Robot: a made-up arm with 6 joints.
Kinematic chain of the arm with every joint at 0, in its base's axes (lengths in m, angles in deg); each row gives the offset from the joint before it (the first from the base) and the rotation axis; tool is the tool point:
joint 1: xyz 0 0 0.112 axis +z
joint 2: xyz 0 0 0 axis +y
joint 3: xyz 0 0 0.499 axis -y
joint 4: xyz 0 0 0 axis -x
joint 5: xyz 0.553 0 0 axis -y
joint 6: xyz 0 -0.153 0 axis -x
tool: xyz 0 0 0
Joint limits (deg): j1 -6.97..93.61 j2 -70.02..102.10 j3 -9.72..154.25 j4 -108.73..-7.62 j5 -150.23..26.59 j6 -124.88..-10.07
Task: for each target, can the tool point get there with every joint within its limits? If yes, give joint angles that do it. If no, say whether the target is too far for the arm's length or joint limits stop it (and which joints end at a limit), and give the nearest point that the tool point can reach.
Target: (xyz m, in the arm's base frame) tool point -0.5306 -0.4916 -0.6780
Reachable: no: joint limits stop it (at a limit: joint 2, joint 3, joint 4) | nearest point -0.6544 -0.6063 -0.0890 | short by 0.613 m
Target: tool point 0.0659 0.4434 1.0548
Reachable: yes | joints 85.31 11.19 78.67 -78.90 -93.00 -28.24
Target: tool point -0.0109 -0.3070 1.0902
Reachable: yes | joints 59.43 1.07 125.77 -16.43 -17.47 -92.08
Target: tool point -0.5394 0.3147 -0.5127
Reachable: no: joint limits stop it (at a limit: joint 1, joint 4) | nearest point -0.0709 0.3443 -0.5127 | short by 0.469 m
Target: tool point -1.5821 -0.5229 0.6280
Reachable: no: too far | nearest point -0.9687 -0.3202 0.4416 | short by 0.672 m
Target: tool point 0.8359 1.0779 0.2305
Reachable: no: too far | nearest point 0.6549 0.8446 0.2048 | short by 0.296 m
